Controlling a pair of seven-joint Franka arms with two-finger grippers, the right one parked.
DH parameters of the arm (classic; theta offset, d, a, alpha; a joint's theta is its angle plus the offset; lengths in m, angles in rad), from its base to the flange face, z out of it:
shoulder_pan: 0 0.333 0 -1.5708
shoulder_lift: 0 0 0 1.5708
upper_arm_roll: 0 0.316 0.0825 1.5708
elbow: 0 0 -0.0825 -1.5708
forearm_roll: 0 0.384 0 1.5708
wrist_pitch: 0 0 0.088 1.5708
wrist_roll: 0 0.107 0 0
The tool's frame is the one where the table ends.
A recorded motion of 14 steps. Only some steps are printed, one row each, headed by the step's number.
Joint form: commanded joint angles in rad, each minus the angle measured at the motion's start. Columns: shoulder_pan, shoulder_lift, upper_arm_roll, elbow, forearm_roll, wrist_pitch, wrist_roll.
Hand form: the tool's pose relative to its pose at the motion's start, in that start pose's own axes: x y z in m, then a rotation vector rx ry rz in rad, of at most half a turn. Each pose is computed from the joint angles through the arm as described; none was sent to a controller.
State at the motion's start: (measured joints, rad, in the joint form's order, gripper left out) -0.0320 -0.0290 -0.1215 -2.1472 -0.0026 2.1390 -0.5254
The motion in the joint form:
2: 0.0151 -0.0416 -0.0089 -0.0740 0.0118 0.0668 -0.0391
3: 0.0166 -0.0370 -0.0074 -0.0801 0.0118 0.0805 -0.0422
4: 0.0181 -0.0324 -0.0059 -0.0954 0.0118 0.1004 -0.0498
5: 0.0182 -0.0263 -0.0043 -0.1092 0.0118 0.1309 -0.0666
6: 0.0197 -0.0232 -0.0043 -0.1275 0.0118 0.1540 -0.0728
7: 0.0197 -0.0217 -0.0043 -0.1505 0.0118 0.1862 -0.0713
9: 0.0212 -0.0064 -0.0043 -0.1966 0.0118 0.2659 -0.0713
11: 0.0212 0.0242 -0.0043 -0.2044 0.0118 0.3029 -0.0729
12: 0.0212 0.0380 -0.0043 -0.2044 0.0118 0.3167 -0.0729
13: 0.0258 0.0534 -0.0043 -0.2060 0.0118 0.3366 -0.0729
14: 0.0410 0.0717 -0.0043 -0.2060 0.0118 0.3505 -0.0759
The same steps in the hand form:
2: -0.0106 -0.0101 0.0059 -0.0043 0.0371 -0.0386
3: -0.0097 -0.0114 0.0098 -0.0065 0.0394 -0.0446
4: -0.0103 -0.0136 0.0173 -0.0072 0.0390 -0.0550
5: -0.0101 -0.0145 0.0238 -0.0139 0.0475 -0.0733
6: -0.0118 -0.0164 0.0314 -0.0154 0.0487 -0.0808
7: -0.0146 -0.0180 0.0394 -0.0197 0.0551 -0.0791
9: -0.0187 -0.0212 0.0597 -0.0313 0.0695 -0.0801
11: -0.0175 -0.0205 0.0750 -0.0342 0.0664 -0.0816
12: -0.0163 -0.0198 0.0806 -0.0359 0.0655 -0.0816
13: -0.0141 -0.0212 0.0872 -0.0390 0.0672 -0.0862
14: -0.0094 -0.0276 0.0952 -0.0381 0.0627 -0.1045

